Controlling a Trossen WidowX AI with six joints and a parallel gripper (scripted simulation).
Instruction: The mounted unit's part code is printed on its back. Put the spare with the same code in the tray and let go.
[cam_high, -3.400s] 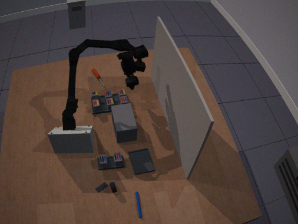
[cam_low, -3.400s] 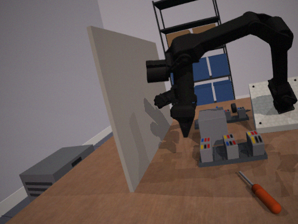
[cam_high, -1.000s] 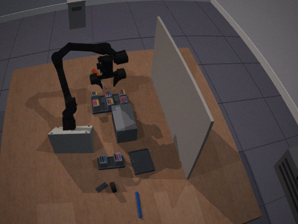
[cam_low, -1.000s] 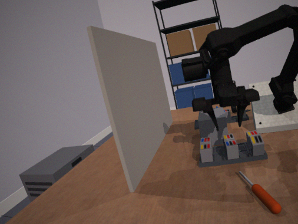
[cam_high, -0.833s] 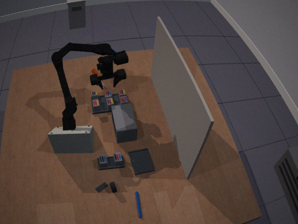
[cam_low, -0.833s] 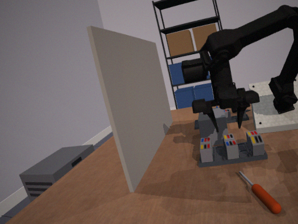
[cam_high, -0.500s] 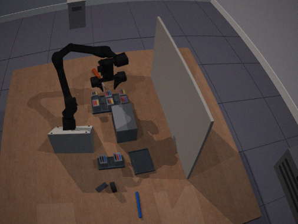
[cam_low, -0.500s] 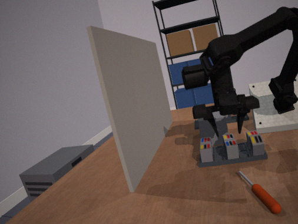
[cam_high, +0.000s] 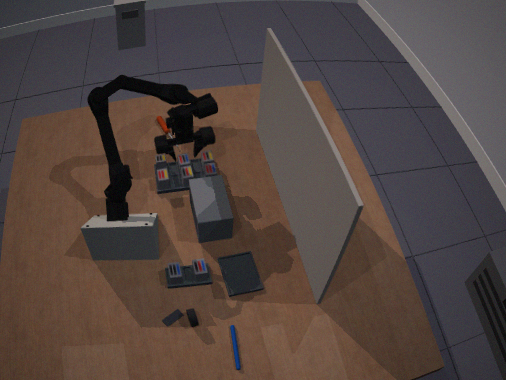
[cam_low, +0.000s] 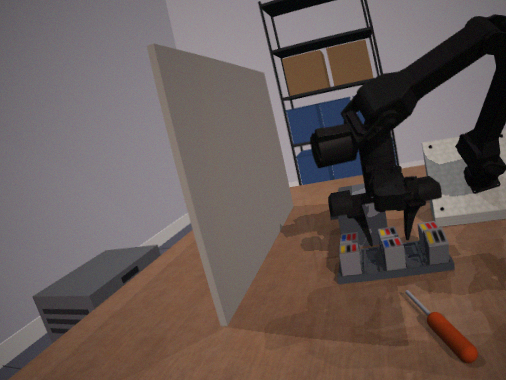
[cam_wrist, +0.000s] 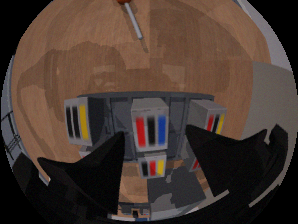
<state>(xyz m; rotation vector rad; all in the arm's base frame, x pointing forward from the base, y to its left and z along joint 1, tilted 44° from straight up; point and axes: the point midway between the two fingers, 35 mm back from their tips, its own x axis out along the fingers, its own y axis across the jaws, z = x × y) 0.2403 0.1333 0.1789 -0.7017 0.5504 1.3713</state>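
My gripper tip is now 1 cm above the grey spare. Round my gripper tip: grey mounted unit 20 cm to the right, 4 cm ahead; rack 40 cm to the right, 6 cm behind, 5 cm below; tall grey panel 28 cm ahead, 21 cm to the right, 17 cm above.
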